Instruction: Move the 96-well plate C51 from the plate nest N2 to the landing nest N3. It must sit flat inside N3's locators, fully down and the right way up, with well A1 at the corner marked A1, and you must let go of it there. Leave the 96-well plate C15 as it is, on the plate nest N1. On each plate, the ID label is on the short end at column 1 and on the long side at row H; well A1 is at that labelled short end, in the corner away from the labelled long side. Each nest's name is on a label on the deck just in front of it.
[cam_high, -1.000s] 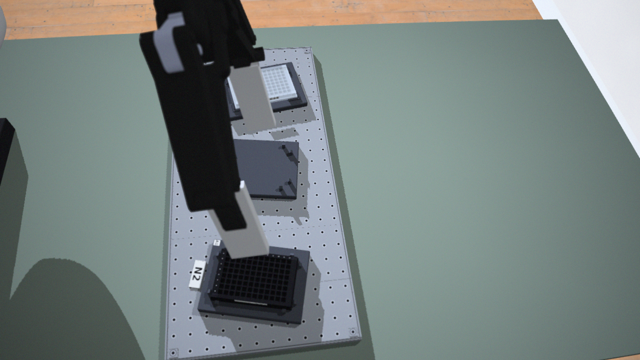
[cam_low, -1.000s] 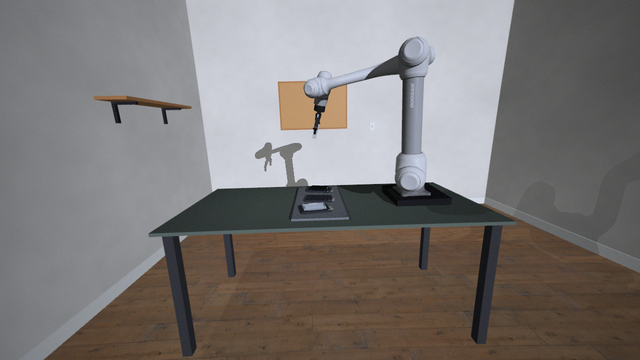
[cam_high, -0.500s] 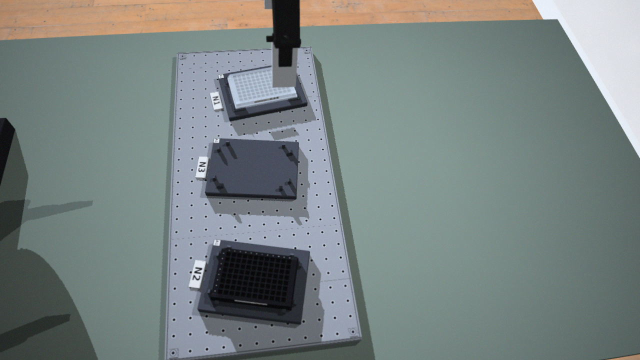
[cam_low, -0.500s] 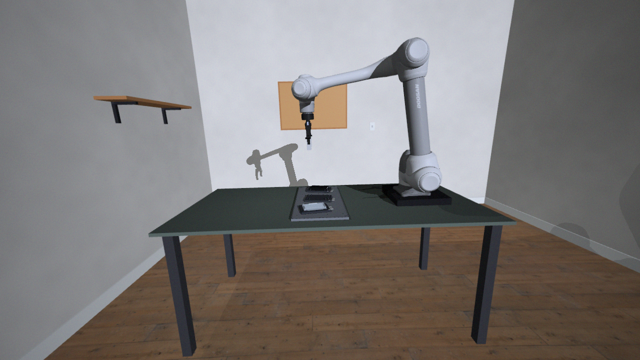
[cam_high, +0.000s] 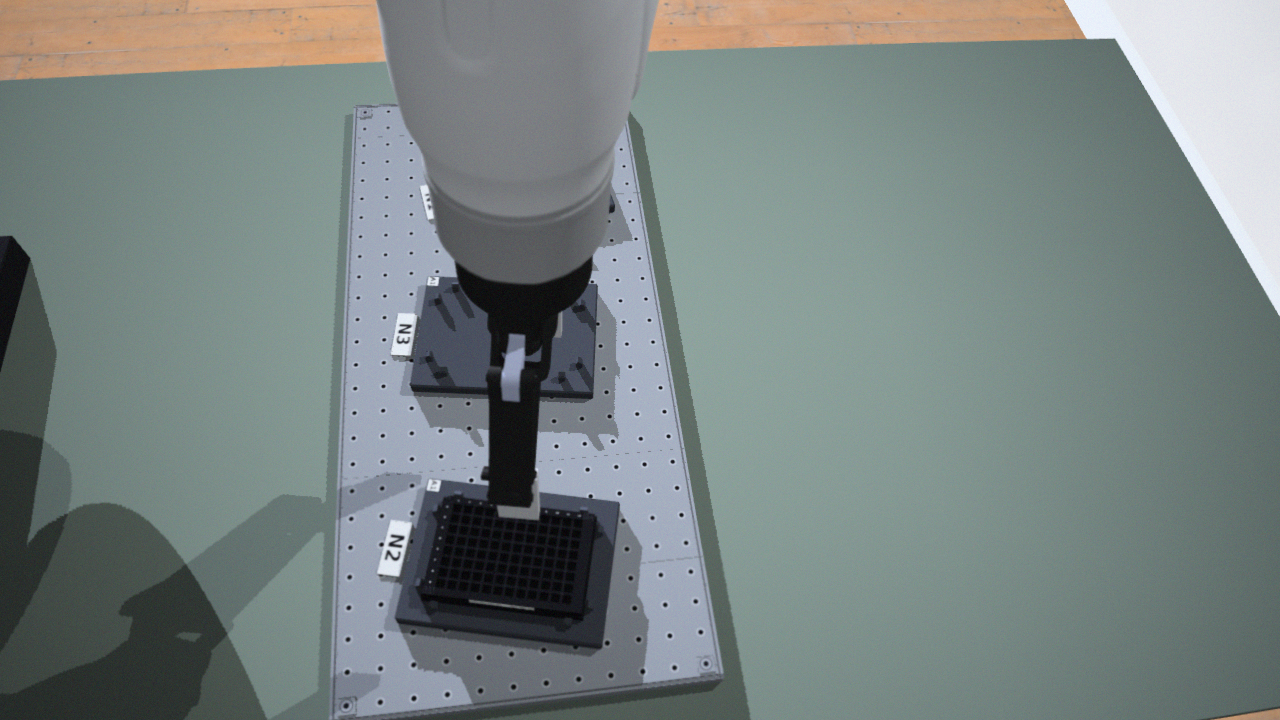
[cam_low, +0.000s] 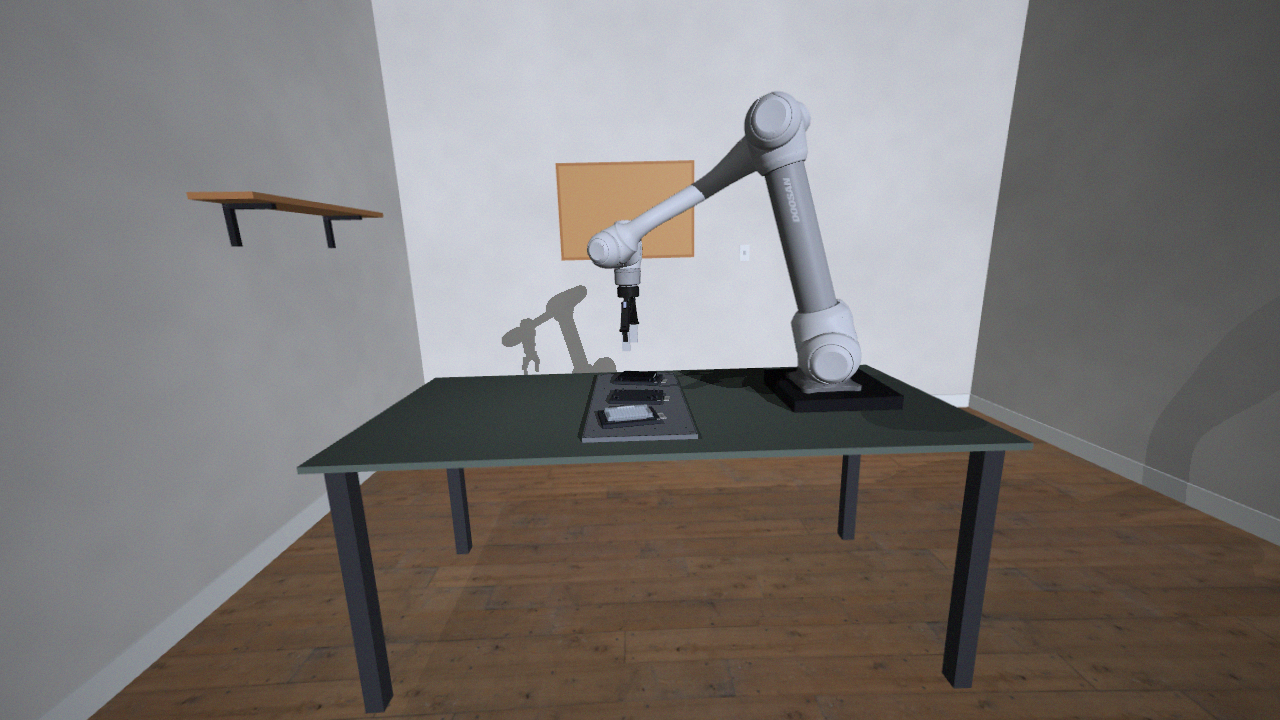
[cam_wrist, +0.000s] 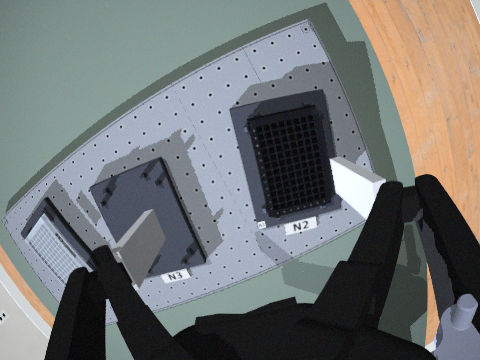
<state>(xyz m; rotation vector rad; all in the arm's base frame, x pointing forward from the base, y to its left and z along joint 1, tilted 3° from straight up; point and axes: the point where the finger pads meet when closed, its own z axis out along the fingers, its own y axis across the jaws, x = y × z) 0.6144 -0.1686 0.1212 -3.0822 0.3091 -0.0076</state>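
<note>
Now: the black 96-well plate C51 13 cm below my hand, 6 cm to the right of it and 3 cm behind it. The rest, counted from my hand: plate nest N2: 14 cm below, 6 cm to the right, 3 cm behind; N2 label: 15 cm below, 12 cm behind, 3 cm to the right; landing nest N3: 16 cm to the left, 14 cm below, 1 cm behind.
</note>
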